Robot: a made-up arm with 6 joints.
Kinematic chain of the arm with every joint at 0, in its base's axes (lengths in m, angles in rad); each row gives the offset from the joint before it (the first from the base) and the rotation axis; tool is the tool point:
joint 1: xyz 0 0 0.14 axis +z
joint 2: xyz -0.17 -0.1 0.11 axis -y
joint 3: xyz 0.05 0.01 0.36 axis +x
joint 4: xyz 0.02 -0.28 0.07 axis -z
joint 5: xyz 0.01 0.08 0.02 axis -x
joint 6: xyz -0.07 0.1 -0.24 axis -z
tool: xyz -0.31 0 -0.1
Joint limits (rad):
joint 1: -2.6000..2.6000
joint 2: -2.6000..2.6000
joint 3: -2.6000..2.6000
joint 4: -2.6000..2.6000
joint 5: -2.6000..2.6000
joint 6: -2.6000..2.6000
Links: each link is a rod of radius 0.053 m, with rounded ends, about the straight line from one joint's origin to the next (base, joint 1, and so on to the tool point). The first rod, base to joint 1, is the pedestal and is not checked.
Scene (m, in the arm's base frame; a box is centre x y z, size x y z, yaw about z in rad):
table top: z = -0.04
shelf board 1: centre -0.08 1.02 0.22 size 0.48 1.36 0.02 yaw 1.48
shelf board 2: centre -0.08 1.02 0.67 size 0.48 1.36 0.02 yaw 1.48
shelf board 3: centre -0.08 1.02 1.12 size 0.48 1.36 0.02 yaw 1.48
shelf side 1: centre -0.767 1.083 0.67 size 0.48 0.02 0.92 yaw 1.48
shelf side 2: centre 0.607 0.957 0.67 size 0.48 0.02 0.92 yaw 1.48
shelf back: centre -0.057 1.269 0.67 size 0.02 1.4 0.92 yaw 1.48
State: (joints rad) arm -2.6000 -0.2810 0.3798 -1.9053 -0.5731 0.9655
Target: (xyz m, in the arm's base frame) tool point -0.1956 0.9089 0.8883
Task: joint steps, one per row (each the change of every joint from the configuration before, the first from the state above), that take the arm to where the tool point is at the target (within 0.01 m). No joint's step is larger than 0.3 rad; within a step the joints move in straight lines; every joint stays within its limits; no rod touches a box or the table.
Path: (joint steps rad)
1: 0.2016 -0.1977 0.0584 0.2036 0.2948 0.1219
2: 0.2017 -0.1977 0.0584 0.2036 0.2947 0.1219
3: -0.0207 -0.0278 -0.1566 -0.0246 -0.2059 0.0102
4: -0.0207 -0.0278 -0.1567 -0.0246 -0.2060 0.0101
5: -0.0207 -0.0278 -0.1566 -0.0246 -0.2060 0.0101
6: -0.0850 0.2123 -0.0411 -0.1905 -0.1090 -0.0832
7: -0.0850 0.2124 -0.0410 -0.1906 -0.1090 -0.0833
8: -0.0850 0.2124 -0.0410 -0.1905 -0.1091 -0.0832

